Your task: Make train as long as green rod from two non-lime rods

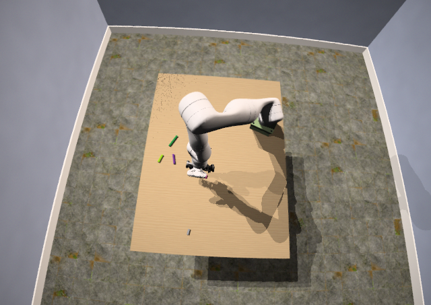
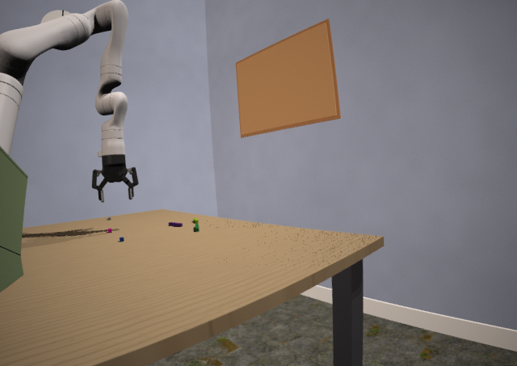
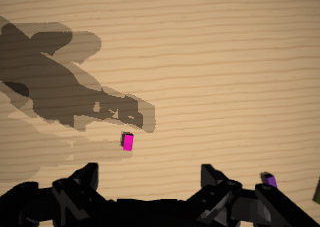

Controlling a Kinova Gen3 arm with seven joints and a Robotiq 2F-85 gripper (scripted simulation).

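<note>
My hand is 16 cm short of the purple rod, 9 cm to the left of it and 10 cm above it. From my hand the other things lie so: lime rod: 24 cm ahead, 10 cm to the right, 10 cm below; then blue rod: 5 cm behind, 16 cm to the right, 10 cm below; then magenta rod: 3 cm behind, 1 cm to the left, 10 cm below.
</note>
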